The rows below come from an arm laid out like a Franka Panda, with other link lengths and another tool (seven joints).
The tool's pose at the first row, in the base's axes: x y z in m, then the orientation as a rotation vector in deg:
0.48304, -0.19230, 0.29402, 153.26, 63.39, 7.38
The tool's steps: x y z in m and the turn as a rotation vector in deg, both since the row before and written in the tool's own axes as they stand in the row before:
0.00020, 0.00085, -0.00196, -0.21, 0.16, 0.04
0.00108, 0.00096, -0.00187, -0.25, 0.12, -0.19
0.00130, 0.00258, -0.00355, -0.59, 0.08, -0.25
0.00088, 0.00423, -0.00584, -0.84, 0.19, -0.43
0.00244, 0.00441, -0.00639, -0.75, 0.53, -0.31
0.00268, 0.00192, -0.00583, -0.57, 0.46, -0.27
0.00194, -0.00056, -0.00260, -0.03, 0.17, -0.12
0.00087, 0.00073, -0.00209, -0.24, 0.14, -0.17
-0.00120, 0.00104, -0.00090, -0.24, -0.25, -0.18
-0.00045, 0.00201, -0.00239, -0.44, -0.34, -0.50
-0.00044, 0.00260, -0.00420, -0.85, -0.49, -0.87
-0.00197, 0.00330, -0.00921, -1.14, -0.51, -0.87
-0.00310, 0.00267, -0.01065, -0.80, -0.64, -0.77
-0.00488, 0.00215, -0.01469, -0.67, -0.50, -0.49
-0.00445, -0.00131, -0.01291, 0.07, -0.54, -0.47
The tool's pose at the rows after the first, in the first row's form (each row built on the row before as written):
0.48342, -0.19237, 0.29613, 153.13, 63.31, 7.71
0.48451, -0.19191, 0.29818, 152.83, 63.51, 7.97
0.48655, -0.19206, 0.30228, 152.18, 63.65, 8.34
0.48896, -0.19313, 0.30905, 151.23, 63.97, 8.95
0.49240, -0.19301, 0.31642, 150.50, 64.27, 9.98
0.49430, -0.19113, 0.32256, 149.93, 64.55, 10.83
0.49465, -0.18881, 0.32487, 149.86, 64.75, 11.05
0.49526, -0.18822, 0.32709, 149.57, 64.92, 11.32
0.49495, -0.18959, 0.32826, 149.20, 64.97, 11.07
0.49547, -0.19071, 0.33116, 148.44, 65.32, 10.74
0.49598, -0.19176, 0.33598, 147.07, 65.93, 10.35
0.49475, -0.19309, 0.34579, 145.44, 66.41, 10.09
0.49192, -0.19431, 0.35678, 144.14, 66.83, 9.51
0.48654, -0.19526, 0.37142, 143.15, 67.00, 9.11
0.47940, -0.19417, 0.38308, 142.81, 67.39, 8.26

